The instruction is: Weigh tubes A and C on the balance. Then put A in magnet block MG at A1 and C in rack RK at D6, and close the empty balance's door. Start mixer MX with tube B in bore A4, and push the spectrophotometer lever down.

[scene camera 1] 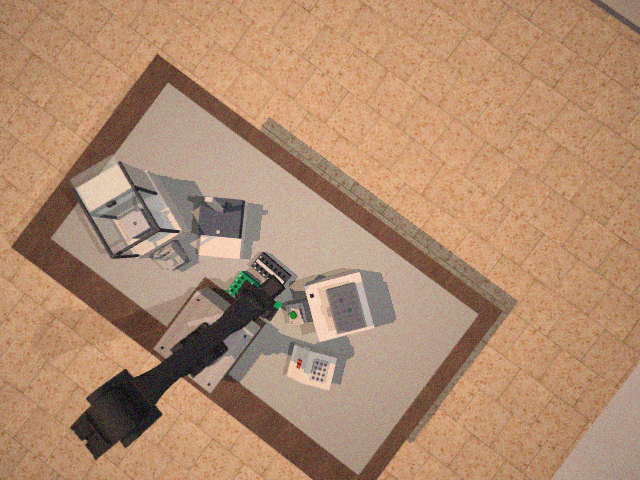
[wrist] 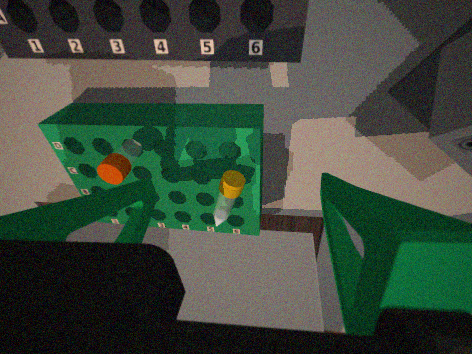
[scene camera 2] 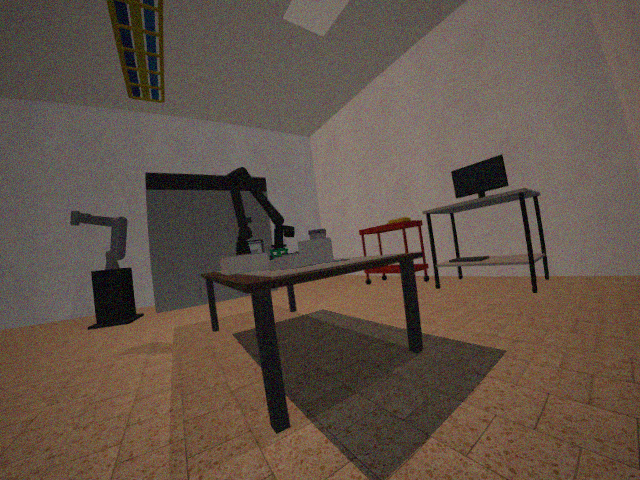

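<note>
My gripper is open and empty above the green rack RK. In the wrist view an orange-capped tube stands at the rack's left, near D3. A yellow-capped tube lies tilted over the rack's right side, between the fingertips in the picture; its pointed tip shows outside the holes. Cap letters cannot be read. The dark magnet block MG is beyond the rack; its visible row A holes look empty. The glass-sided balance stands far left; its door state is unclear.
A dark-topped device with a pale front stands between balance and block. A large white device, a small unit with a green button and a pale block with bores and a red switch stand right of the rack.
</note>
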